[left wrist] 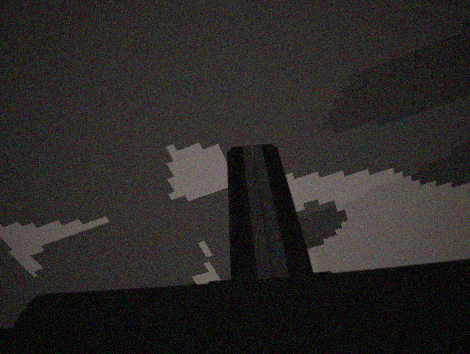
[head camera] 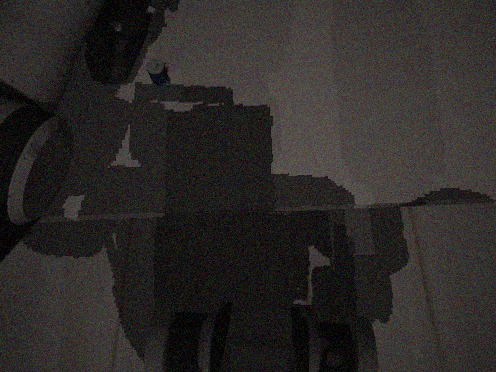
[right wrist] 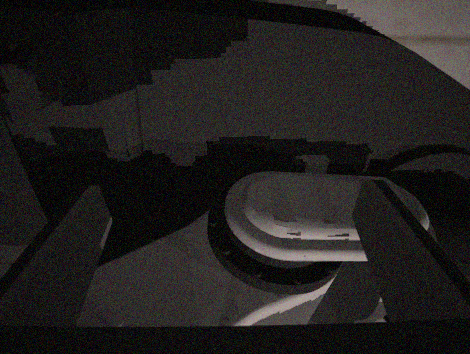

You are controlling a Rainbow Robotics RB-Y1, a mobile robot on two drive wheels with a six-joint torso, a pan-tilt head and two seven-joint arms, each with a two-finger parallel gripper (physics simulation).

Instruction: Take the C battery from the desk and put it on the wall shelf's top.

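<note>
The view is very dark. The C battery, with a pale round end and a dark blue side, is on the desk at the upper left of the head camera view. My left gripper is just left of it in the head camera view. Its fingers are shut together with nothing between them, and the battery does not show in the left wrist view. My right gripper is open and empty, its fingers wide apart. The wall shelf cannot be made out in these views.
My left arm runs along the left side of the head camera view. Large stepped shadows lie across the desk, whose near edge crosses mid-picture. A pale rounded oblong body part shows beyond the right fingers.
</note>
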